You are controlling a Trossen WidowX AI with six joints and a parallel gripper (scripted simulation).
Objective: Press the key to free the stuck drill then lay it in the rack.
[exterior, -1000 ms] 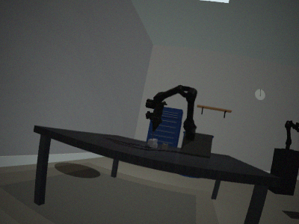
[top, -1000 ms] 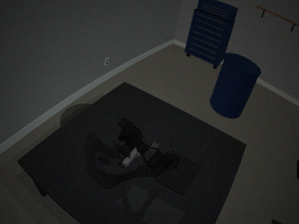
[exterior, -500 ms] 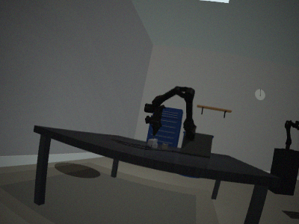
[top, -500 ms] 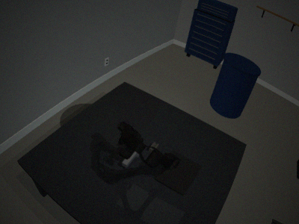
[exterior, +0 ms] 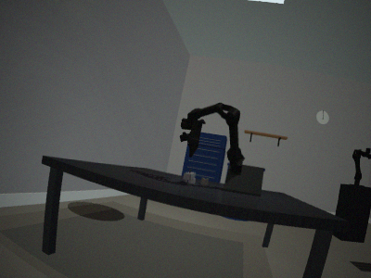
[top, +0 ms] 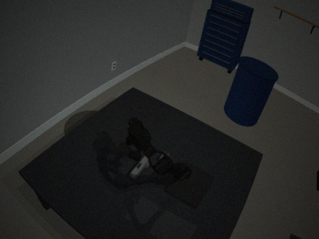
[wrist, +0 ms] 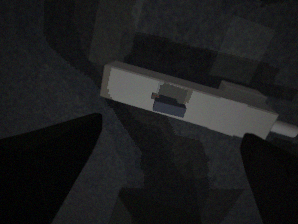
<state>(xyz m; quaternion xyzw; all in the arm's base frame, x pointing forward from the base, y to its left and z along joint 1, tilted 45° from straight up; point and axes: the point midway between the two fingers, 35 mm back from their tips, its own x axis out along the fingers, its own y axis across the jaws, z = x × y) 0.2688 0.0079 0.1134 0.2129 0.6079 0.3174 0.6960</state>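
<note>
The drill is 11 cm below my gripper tip, 9 cm to the right of it and 1 cm behind it.
</note>
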